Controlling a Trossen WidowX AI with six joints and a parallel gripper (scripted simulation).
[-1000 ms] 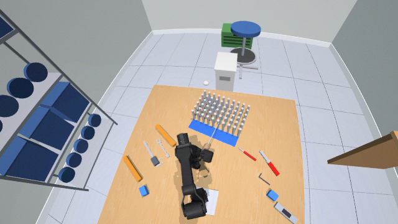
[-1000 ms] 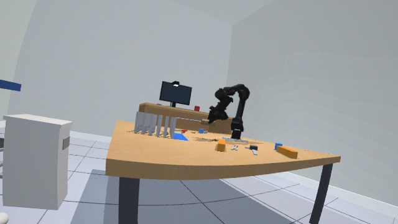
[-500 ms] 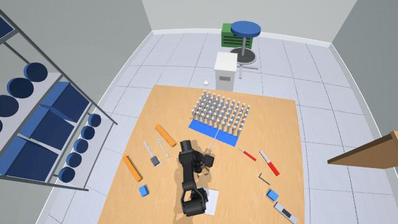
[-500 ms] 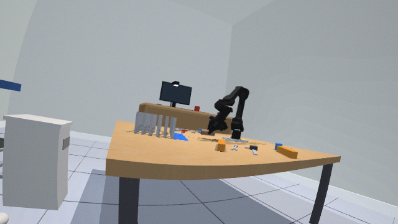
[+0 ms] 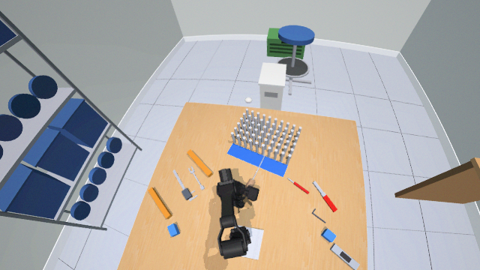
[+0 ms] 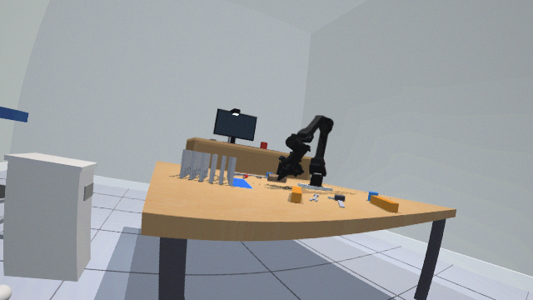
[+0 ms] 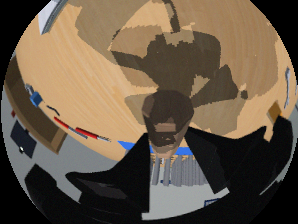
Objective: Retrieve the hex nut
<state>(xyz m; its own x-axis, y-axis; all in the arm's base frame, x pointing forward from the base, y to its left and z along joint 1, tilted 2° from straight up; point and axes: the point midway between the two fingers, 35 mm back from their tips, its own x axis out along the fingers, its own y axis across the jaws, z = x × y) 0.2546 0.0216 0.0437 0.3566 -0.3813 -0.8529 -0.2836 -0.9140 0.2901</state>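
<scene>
Right now my gripper tip is 19 cm short of the blue taped strip, 2 cm to the left of it and 4 cm above it. Also, from my gripper tip: red screwdriver 6 cm ahead, 25 cm to the right, 3 cm below; then brown-handled hook tool 10 cm ahead, 3 cm to the right; then small wrench 2 cm ahead, 32 cm to the left, 3 cm below.
</scene>
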